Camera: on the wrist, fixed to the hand. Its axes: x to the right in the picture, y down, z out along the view.
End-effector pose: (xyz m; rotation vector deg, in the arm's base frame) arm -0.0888 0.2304 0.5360 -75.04 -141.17 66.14
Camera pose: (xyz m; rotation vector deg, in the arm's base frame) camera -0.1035 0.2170 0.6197 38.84 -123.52 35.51
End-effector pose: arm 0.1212 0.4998 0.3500 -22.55 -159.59 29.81
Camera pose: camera 0.1393 0.4439 0.4129 91.02 -114.00 11.26
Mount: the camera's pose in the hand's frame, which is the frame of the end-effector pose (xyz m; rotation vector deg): -0.0203 -0.0706 -0.0448 7.62 7.39 -91.87
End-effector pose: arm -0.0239 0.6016 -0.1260 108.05 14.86 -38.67
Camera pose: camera -0.0590 0.6736 -0.1573 86.94 110.42 -90.55
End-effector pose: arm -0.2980 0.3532 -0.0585 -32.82 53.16 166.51
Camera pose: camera -0.2539 0.3873 -0.1240 -50.83 16.88 77.94
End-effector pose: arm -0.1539 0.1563 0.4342 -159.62 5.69 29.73
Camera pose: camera -0.1489 0.2099 0.5013 -106.61 -99.79 -6.47
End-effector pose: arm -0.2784 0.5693 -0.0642 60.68 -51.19 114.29
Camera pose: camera -0.2294 0.6373 -0.0837 62.48 14.89 40.24
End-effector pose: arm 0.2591 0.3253 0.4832 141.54 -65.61 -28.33
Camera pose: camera 0.3131 0.3917 0.4922 -162.83 -61.69 31.89
